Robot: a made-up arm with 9 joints. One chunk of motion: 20 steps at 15 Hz.
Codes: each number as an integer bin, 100 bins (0 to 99) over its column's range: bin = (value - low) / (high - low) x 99, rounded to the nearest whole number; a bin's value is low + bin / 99 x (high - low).
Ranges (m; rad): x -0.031..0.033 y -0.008..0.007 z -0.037..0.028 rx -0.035..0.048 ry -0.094..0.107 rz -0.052..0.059
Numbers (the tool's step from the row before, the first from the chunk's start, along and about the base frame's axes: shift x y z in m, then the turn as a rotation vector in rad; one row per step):
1: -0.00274 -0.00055 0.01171 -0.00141 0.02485 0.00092
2: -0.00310 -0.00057 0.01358 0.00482 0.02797 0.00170
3: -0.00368 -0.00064 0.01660 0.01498 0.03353 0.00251
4: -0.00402 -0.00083 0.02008 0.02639 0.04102 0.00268
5: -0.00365 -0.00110 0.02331 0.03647 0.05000 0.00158
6: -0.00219 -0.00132 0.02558 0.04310 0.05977 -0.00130
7: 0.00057 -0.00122 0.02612 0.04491 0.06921 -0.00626
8: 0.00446 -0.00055 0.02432 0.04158 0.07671 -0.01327
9: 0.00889 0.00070 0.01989 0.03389 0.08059 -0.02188
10: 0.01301 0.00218 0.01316 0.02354 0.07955 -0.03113
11: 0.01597 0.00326 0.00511 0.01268 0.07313 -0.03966
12: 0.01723 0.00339 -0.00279 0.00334 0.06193 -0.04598
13: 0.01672 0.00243 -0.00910 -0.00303 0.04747 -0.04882
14: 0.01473 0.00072 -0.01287 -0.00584 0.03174 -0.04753
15: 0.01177 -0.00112 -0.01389 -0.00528 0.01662 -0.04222
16: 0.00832 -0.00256 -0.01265 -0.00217 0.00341 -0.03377
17: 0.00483 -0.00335 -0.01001 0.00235 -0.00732 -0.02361
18: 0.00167 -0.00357 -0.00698 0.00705 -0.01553 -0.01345
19: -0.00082 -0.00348 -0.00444 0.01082 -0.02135 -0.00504
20: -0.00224 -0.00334 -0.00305 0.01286 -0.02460 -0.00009
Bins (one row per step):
1: 44 49 74 40 59 47
2: 43 49 77 47 60 48
3: 42 49 82 60 63 49
4: 42 47 87 73 67 49
5: 42 46 92 85 71 48
6: 45 44 95 93 76 45
7: 49 45 96 95 80 41
8: 55 49 93 91 84 35
9: 62 57 87 82 86 27
10: 68 67 76 70 85 19
11: 73 74 64 57 82 11
12: 75 75 52 46 77 5
13: 74 69 42 38 70 3
14: 71 58 37 35 62 4
15: 66 45 35 35 54 9
16: 61 36 37 39 48 16
17: 55 31 41 45 43 25
18: 51 29 46 50 39 34
19: 47 30 50 55 36 42
20: 44 31 52 57 34 46

